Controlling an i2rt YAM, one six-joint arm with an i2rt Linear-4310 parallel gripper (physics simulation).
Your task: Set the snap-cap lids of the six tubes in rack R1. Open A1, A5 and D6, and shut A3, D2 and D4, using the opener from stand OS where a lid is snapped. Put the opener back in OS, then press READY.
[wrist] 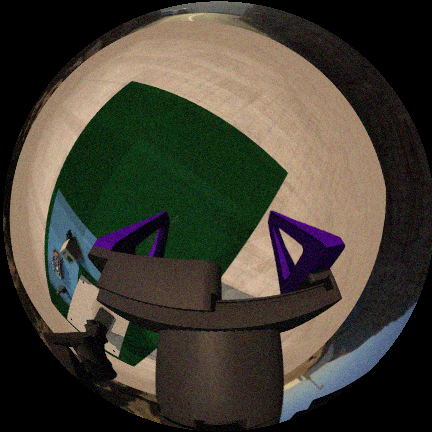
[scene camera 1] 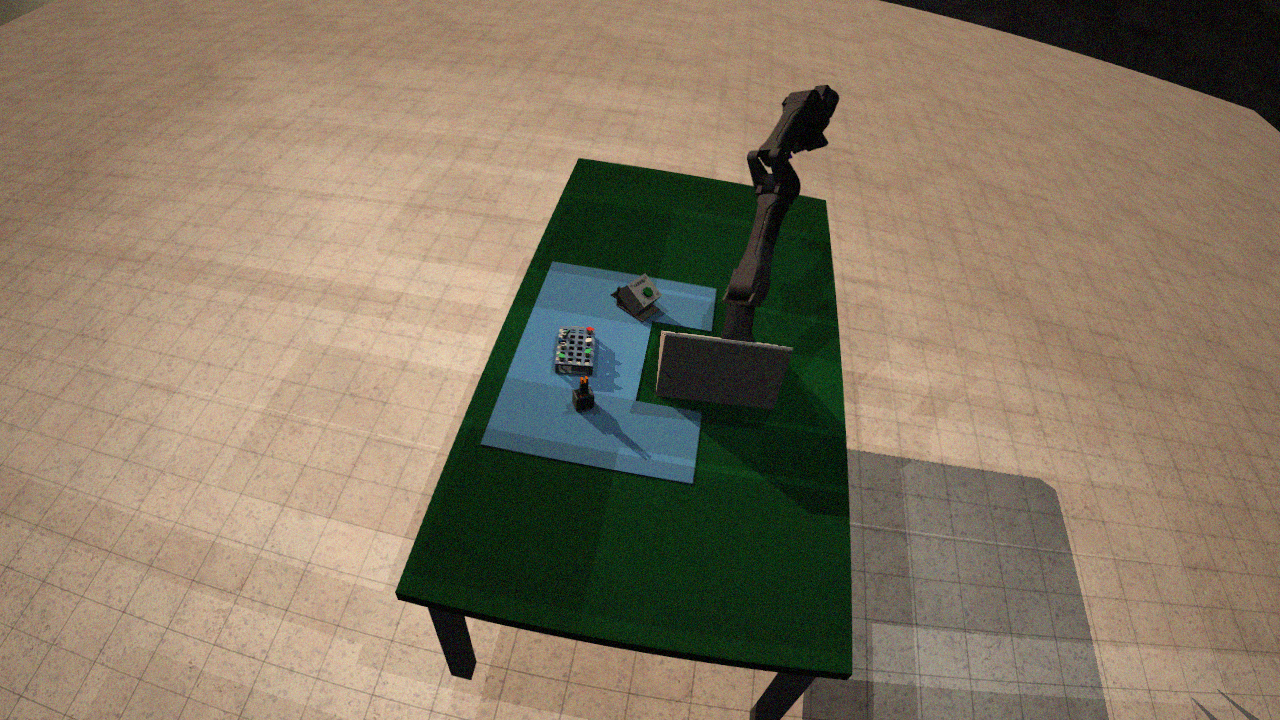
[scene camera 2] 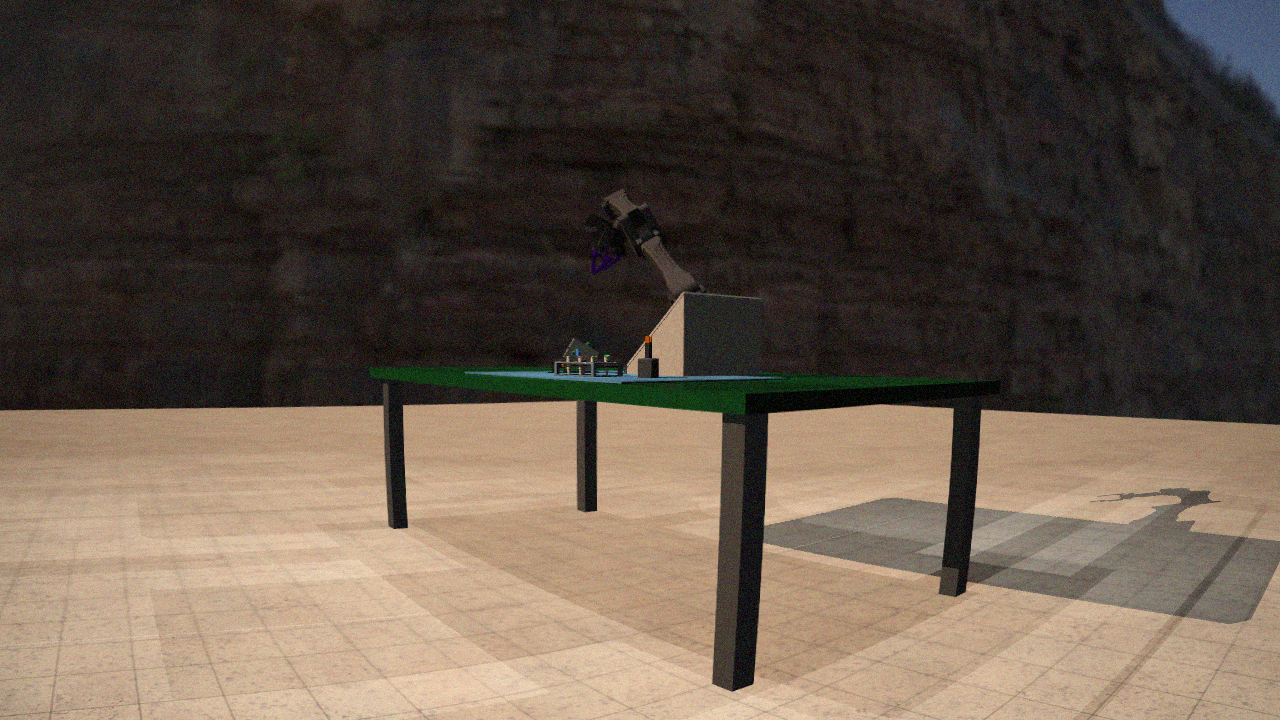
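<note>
A grey box with green button (scene camera 1: 637,298), a blue mat (scene camera 1: 534,414). The gripper (scene camera 2: 598,271) open, nothing in its grasp; the mat (scene camera 2: 626,378). The blue mat (wrist: 63,218) too.
</note>
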